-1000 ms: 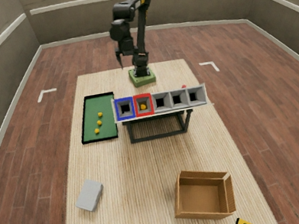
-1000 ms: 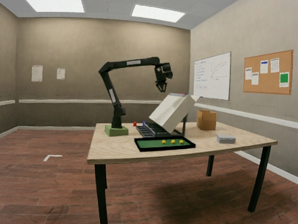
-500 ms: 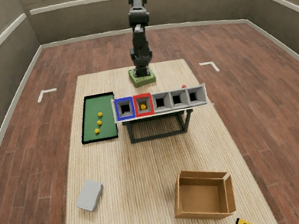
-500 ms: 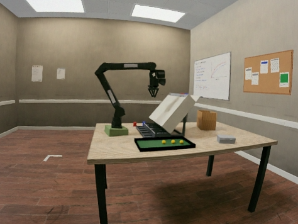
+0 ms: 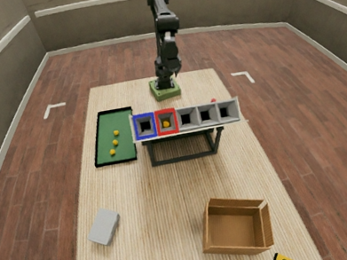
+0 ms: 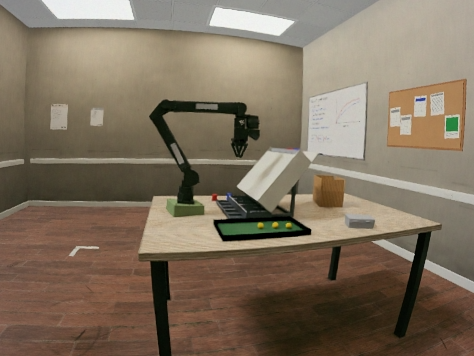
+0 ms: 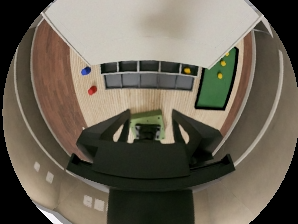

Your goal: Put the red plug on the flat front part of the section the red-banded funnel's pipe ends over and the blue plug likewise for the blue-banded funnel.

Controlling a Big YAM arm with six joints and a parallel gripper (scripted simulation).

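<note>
My hand is 320 mm to the left of the green marble tray, 290 mm above it and 30 mm short of it. Round my hand: yellow level (790 mm ahead, 290 mm below, 270 mm to the left); then white cover (150 mm ahead, 90 mm below, 10 mm to the left); then grey block (520 mm ahead, 370 mm to the right, 270 mm below).
</note>
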